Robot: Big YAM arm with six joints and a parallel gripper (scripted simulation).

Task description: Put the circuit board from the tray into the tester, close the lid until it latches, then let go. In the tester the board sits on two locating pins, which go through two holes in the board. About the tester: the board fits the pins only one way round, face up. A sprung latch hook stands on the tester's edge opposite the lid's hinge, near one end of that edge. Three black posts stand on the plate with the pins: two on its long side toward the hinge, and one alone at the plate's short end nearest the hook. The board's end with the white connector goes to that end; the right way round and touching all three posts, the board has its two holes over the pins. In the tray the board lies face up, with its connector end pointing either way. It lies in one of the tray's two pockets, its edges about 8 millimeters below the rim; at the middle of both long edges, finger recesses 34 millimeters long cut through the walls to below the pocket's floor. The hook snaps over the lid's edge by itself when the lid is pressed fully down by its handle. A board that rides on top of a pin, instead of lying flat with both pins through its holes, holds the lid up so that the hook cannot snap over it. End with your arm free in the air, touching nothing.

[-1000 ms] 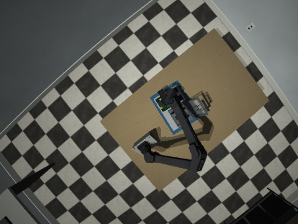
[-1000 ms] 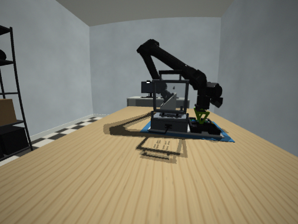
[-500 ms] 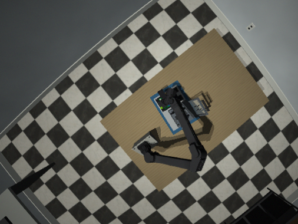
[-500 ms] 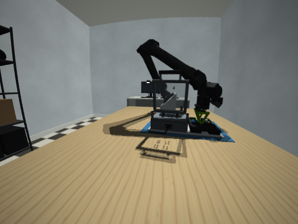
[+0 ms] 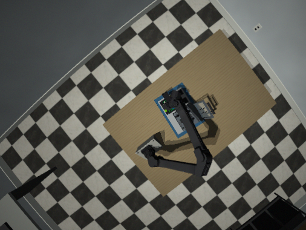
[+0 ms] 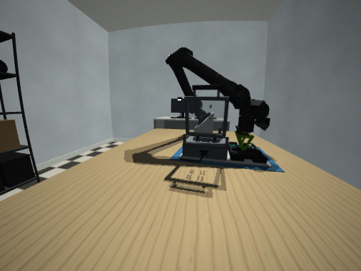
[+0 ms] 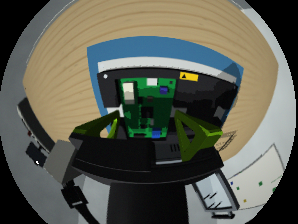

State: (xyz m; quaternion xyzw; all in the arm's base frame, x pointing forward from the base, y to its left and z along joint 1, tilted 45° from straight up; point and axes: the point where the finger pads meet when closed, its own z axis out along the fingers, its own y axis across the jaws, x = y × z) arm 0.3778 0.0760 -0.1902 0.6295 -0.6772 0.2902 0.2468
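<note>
My hand is right at the green circuit board. Also, from my hand: tester plate: 5 cm ahead, 17 cm to the right, 5 cm above; then clear lid: 17 cm ahead, 19 cm to the right, 16 cm above.
</note>
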